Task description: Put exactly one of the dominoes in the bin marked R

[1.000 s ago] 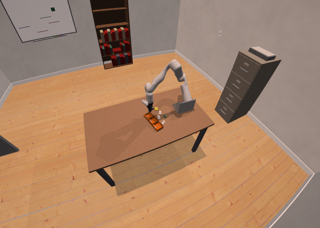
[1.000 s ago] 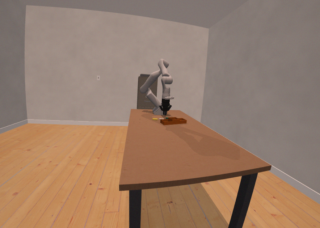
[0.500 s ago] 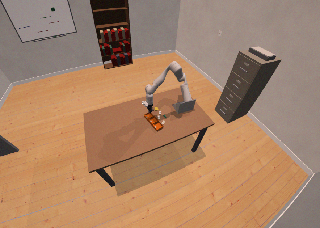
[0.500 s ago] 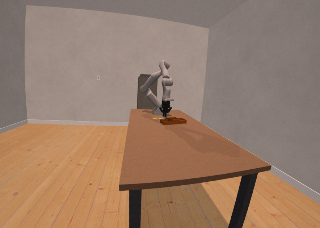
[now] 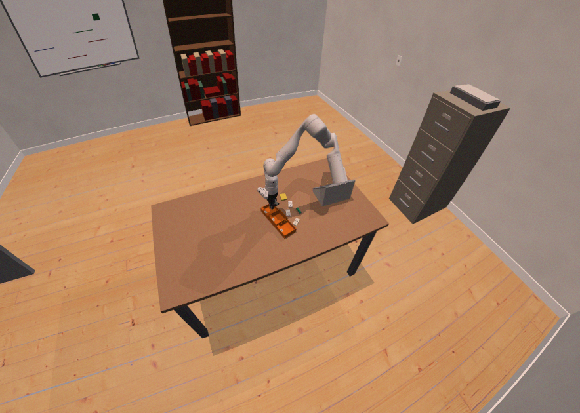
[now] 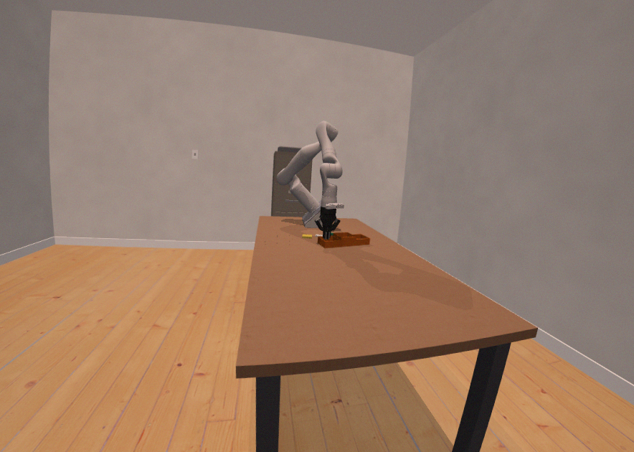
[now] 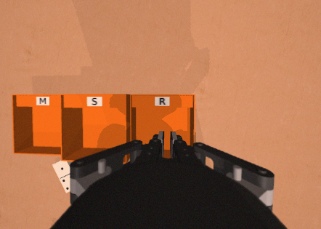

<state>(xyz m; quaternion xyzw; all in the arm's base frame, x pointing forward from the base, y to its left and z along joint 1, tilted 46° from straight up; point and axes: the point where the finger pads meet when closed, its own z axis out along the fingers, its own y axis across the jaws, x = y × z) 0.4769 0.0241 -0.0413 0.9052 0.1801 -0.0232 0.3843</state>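
The orange strip lies 20 mm behind my hand, 90 mm to the left of it and 20 mm below it. From my hand the other things lie so: green piece 160 mm behind, 50 mm to the left, 40 mm below; yellow block 100 mm behind, 90 mm to the right, 40 mm below.
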